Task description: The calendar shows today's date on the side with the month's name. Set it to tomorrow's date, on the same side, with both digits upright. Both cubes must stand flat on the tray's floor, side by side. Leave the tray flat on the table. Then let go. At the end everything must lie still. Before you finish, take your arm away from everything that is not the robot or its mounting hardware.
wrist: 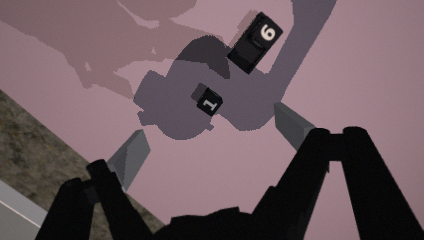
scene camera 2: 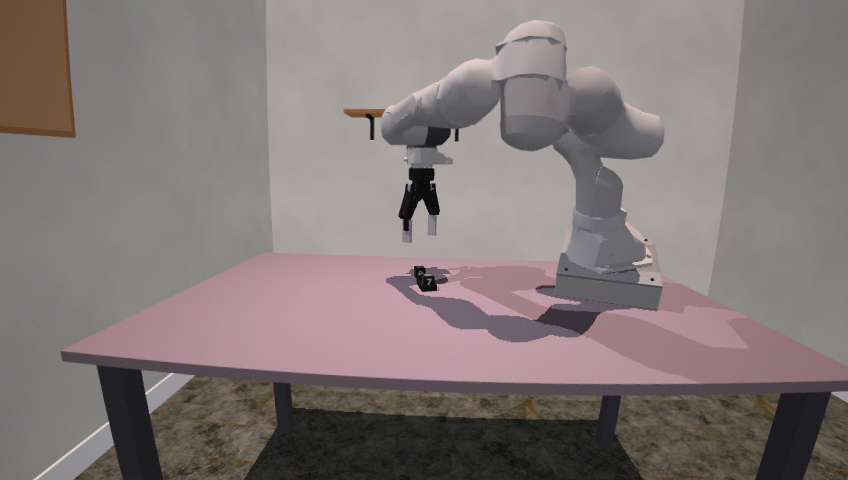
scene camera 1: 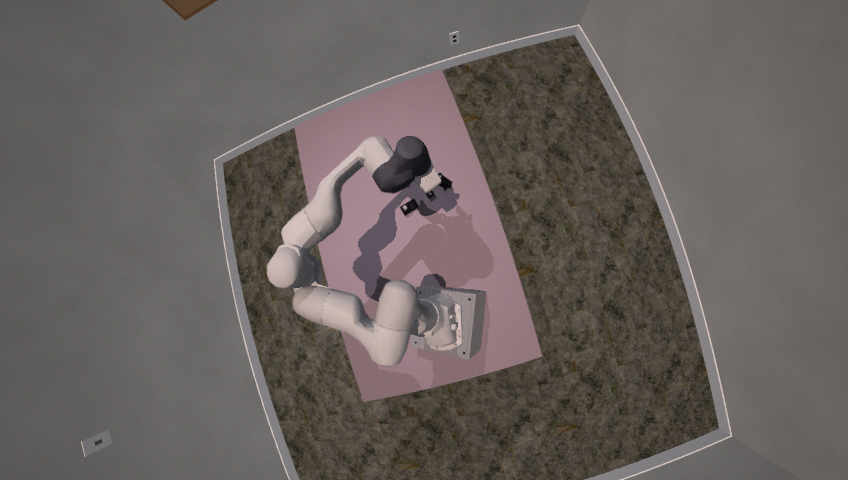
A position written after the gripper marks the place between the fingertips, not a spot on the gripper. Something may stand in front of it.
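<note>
You've got the gripper point(scene camera 2: 420, 238), and the wrist view has the gripper as well, point(wrist: 209, 127). Then there's a black calendar tray point(wrist: 245, 54), plus a black date cube point(wrist: 266, 32).
</note>
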